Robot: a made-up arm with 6 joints. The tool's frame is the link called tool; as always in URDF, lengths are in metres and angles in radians.
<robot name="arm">
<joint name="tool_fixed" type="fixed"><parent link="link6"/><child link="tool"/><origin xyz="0 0 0" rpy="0 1.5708 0"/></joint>
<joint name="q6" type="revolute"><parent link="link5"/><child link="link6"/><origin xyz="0 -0.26 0" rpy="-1.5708 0 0"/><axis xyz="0 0 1"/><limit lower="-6.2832" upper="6.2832" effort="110" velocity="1.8"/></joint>
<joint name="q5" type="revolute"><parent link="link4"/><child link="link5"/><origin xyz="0 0 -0.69" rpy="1.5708 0 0"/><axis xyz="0 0 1"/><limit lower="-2.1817" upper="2.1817" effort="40" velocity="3.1"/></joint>
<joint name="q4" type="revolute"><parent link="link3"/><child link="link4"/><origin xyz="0 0.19 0" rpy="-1.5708 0 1.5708"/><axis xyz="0 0 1"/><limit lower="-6.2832" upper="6.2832" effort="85" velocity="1"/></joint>
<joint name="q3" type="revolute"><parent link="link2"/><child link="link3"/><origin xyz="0 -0.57 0" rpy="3.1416 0 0"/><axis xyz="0 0 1"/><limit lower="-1.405" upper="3.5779" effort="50" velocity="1.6"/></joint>
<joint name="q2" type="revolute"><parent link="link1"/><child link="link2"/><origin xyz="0.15 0 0" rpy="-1.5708 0 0"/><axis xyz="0 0 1"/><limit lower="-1.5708" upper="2.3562" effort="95" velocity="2"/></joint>
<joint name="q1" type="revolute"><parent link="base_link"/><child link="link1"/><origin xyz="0 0 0.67" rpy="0 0 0"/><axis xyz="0 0 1"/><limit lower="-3.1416" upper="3.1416" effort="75" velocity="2.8"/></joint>
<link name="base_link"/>
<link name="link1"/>
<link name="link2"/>
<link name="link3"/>
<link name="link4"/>
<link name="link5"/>
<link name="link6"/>
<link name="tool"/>
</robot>
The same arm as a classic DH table. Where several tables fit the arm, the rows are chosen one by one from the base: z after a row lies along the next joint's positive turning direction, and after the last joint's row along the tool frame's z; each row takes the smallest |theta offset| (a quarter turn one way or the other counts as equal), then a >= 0, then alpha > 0; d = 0 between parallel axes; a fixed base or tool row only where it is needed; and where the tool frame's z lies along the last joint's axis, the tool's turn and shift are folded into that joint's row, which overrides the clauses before.
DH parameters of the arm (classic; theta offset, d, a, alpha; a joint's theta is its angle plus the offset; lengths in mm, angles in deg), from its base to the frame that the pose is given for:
q1: 0 670 150 -90
q2: -90 0 570 180
q3: 0 0 190 -90
q4: 0 -690 0 90
q5: 0 0 0 -90
q6: 90 -260 0 90
tool (fixed): -90 0 0 0
Joint limits (deg, base to tool): -180..180 -90..135 -80.5..205 -360..360 -125..125 -360..360

